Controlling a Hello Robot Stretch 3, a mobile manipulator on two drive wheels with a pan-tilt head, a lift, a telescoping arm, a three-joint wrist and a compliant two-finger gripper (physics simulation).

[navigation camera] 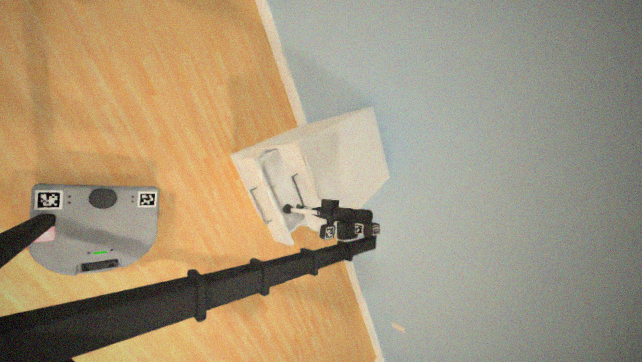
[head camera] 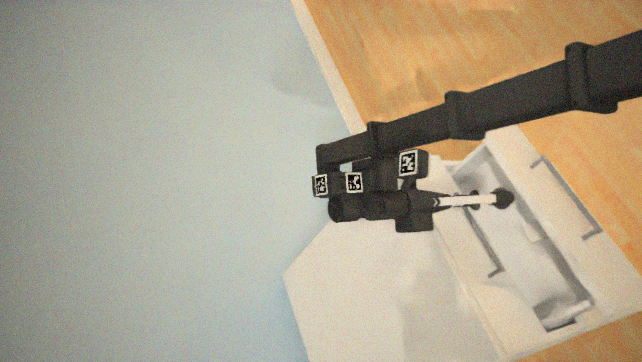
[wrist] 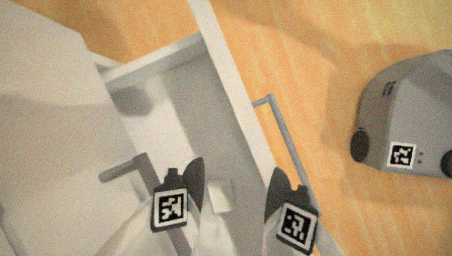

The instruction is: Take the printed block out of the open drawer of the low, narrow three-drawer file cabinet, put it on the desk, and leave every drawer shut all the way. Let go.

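Observation:
The low white file cabinet (head camera: 360, 280) (navigation camera: 350, 160) (wrist: 45, 65) has a drawer below the top one (head camera: 525, 170) (navigation camera: 280, 232) (wrist: 225, 70) pulled out. A small pale block (head camera: 532, 231) (wrist: 220, 195) is inside it, near the front wall; I cannot make it out clearly in the navigation view. My gripper (head camera: 489, 200) (navigation camera: 294, 207) (wrist: 236, 181) is open and empty, fingers apart over the drawer. In the wrist view the block shows between the fingertips, farther down. The handle of the drawer above (head camera: 482, 240) (navigation camera: 298, 190) (wrist: 145, 170) is beside the left finger. The desk does not show.
The open drawer's handle (head camera: 570, 195) (navigation camera: 260, 205) (wrist: 287, 135) sticks out in front. My grey base (navigation camera: 95, 225) (wrist: 415, 115) stands on the wooden floor (navigation camera: 150, 100) before the cabinet. My arm (head camera: 520, 95) (navigation camera: 230, 285) reaches past the cabinet's side. A blue-grey surface (head camera: 150, 150) (navigation camera: 500, 150) lies beyond the white strip.

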